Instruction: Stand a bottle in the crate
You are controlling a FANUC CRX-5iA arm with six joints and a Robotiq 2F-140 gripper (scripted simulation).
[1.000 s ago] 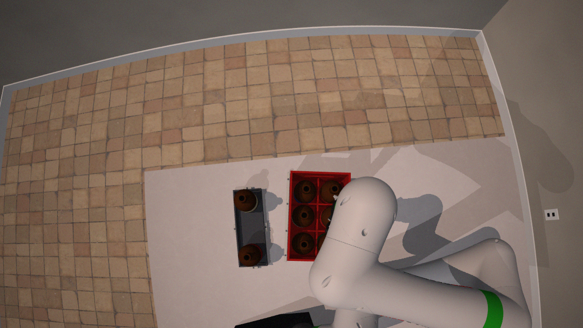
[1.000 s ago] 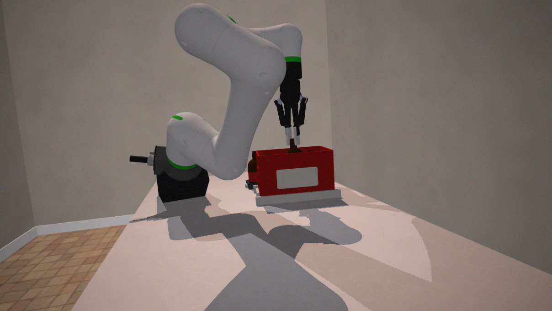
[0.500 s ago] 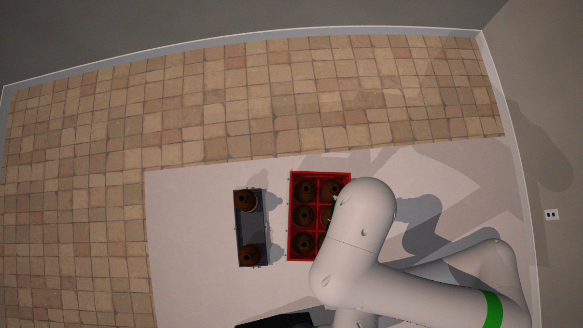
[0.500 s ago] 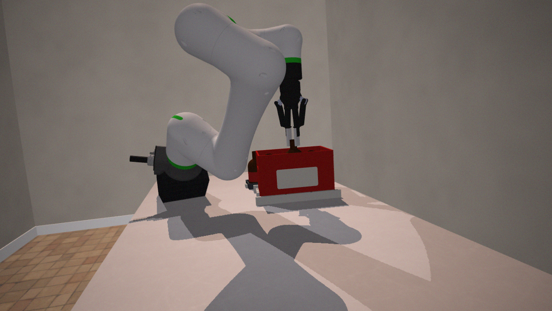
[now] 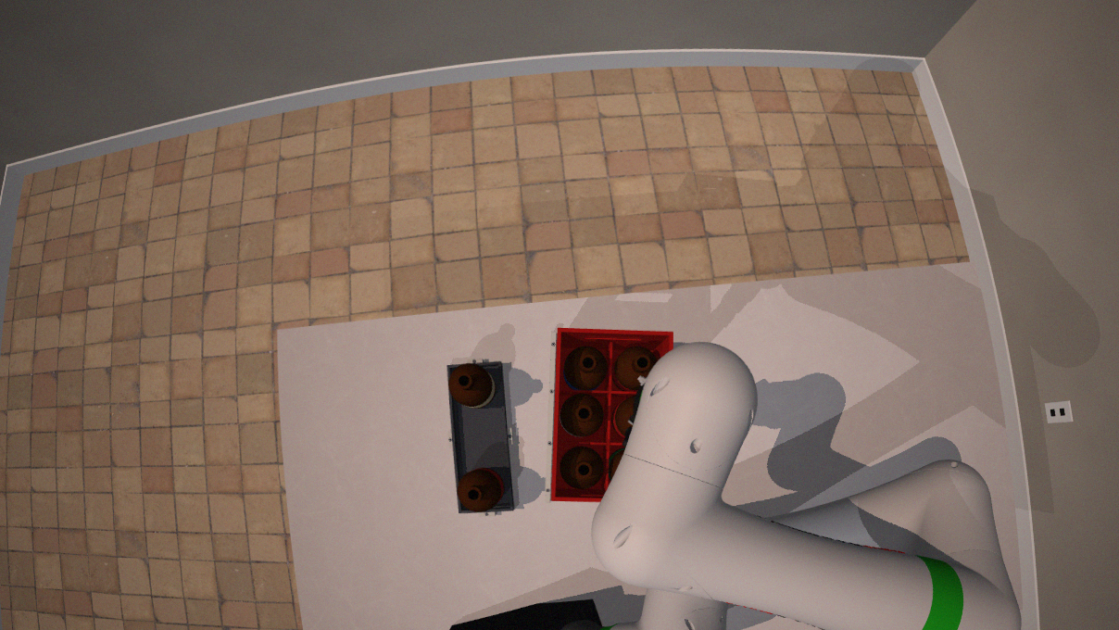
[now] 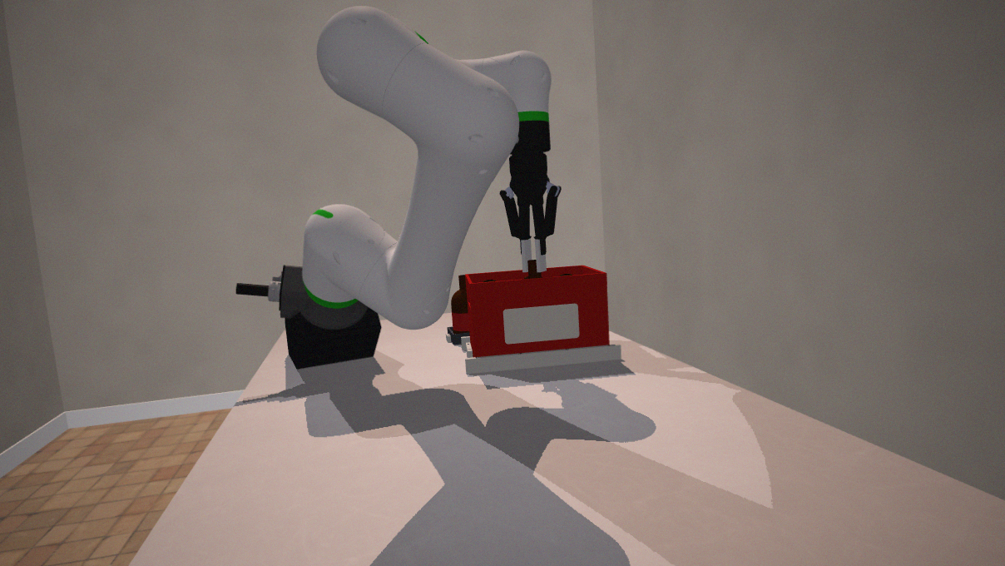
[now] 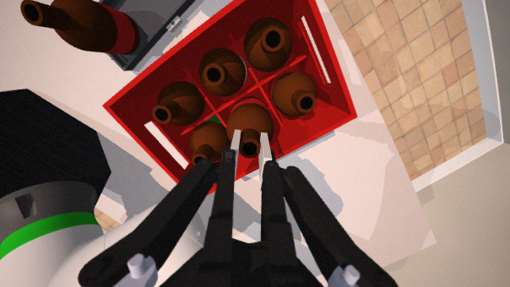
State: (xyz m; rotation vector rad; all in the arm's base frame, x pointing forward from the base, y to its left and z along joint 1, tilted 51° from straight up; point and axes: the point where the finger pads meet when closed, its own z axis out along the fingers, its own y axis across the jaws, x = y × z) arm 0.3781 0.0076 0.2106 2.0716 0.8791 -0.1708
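Right now the red crate is 1 cm ahead of my hand, 4 cm to the left of it and 13 cm below it. Also, from my hand: dark grey tray: 1 cm ahead, 27 cm to the left, 20 cm below.
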